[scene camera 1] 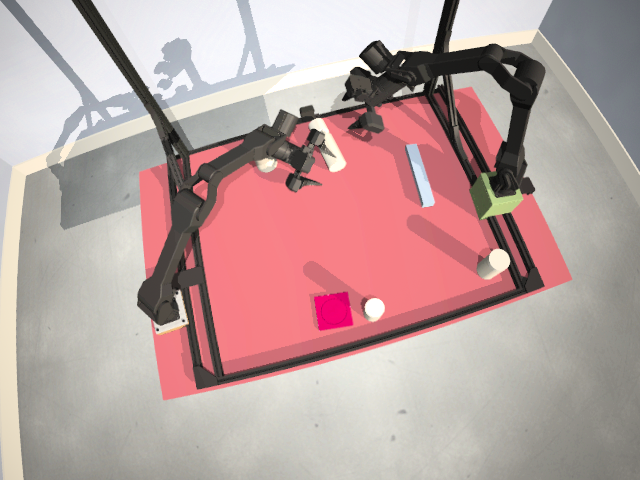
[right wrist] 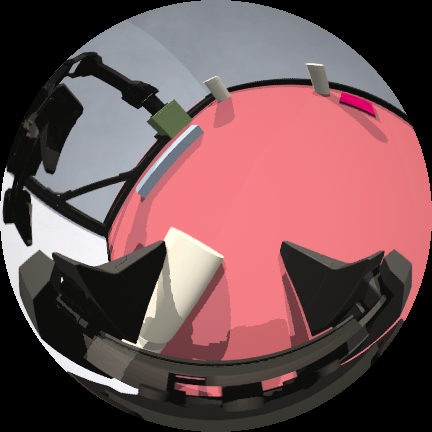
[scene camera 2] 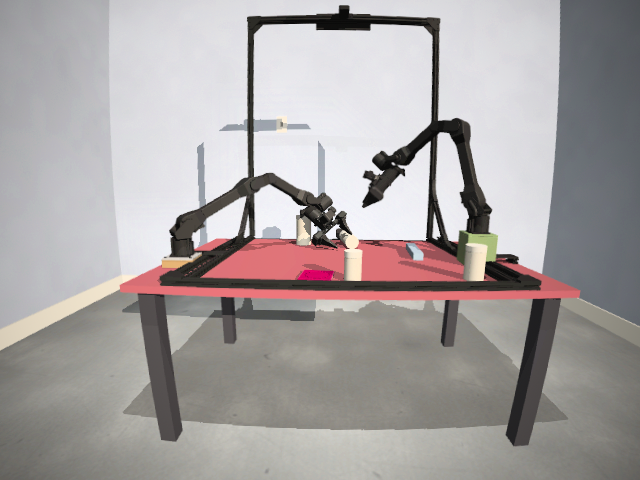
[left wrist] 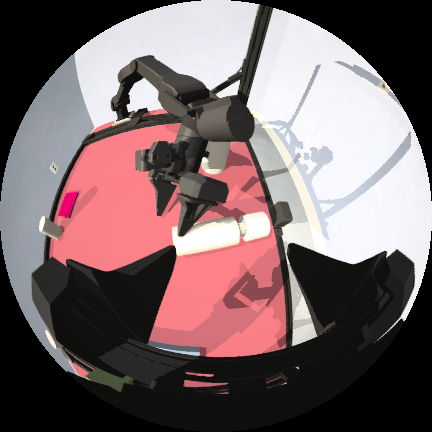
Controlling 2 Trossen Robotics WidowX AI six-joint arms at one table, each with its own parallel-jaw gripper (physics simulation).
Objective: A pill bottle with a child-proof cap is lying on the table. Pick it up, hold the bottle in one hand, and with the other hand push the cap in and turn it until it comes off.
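The white pill bottle (scene camera 1: 336, 159) (scene camera 2: 351, 241) (left wrist: 210, 238) (right wrist: 192, 280) lies on its side at the back of the table. Its cap (left wrist: 256, 226) is on, at the end toward the back edge. My right gripper (scene camera 1: 325, 168) (scene camera 2: 342, 239) (left wrist: 167, 224) (right wrist: 224, 247) is open, low beside the bottle's base half. In the right wrist view one finger overlaps the bottle's side, and the bottle slants partly across the gap between the fingers. My left gripper (scene camera 1: 347, 112) (left wrist: 233, 250) (right wrist: 34, 213) is open and empty, raised above the back edge, to the right of the bottle in scene camera 1.
A white cylinder (scene camera 1: 266, 163) (scene camera 2: 302, 230) stands behind the right wrist. Two more, one (scene camera 1: 373, 308) (scene camera 2: 353, 265) beside a magenta square (scene camera 1: 333, 311) and one (scene camera 1: 494, 263) (scene camera 2: 474, 262) at front right, stand upright. A blue bar (scene camera 1: 419, 175) lies right of centre, near a green block (scene camera 1: 488, 198).
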